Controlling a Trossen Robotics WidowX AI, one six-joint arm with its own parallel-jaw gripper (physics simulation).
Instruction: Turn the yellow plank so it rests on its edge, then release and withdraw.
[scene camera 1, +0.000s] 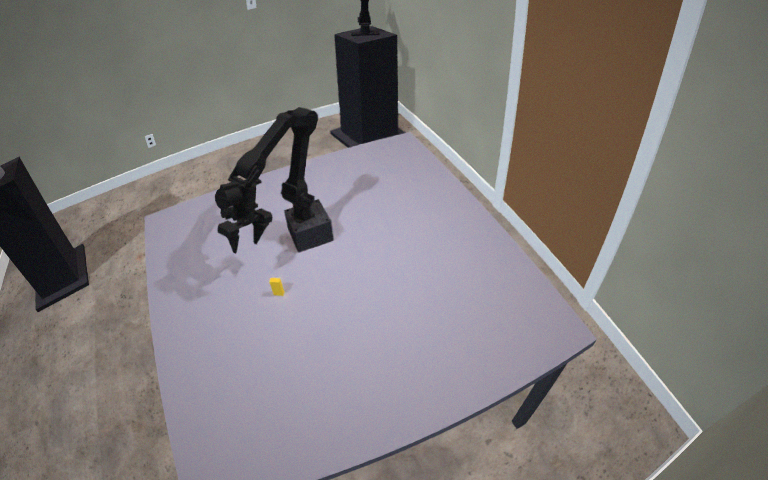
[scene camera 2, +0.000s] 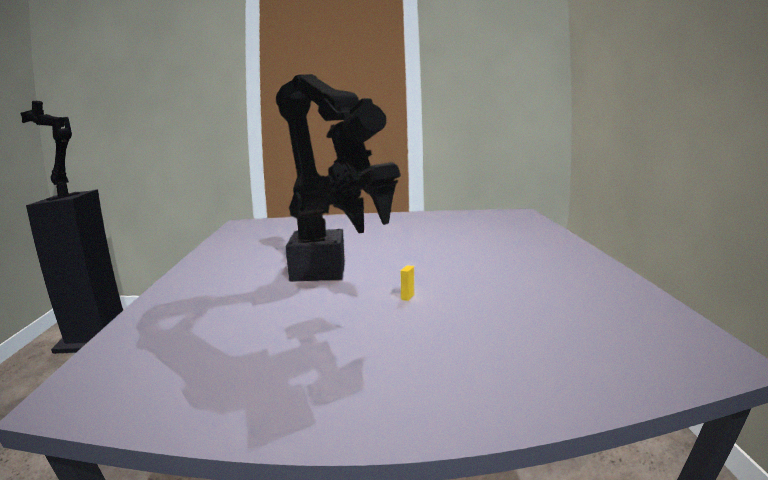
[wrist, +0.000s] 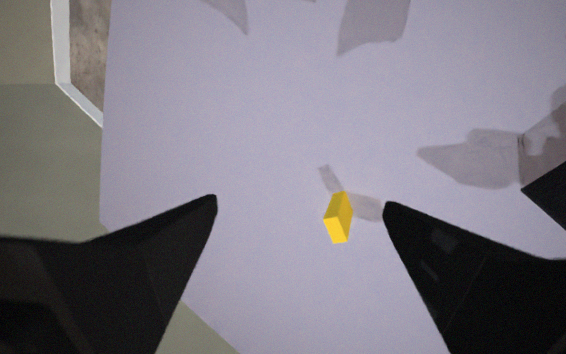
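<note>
Here is my gripper (scene camera 2: 373, 228), which I also find at (scene camera 1: 245, 248) and at (wrist: 300, 205). I see a yellow plank (wrist: 337, 219) as well.
</note>
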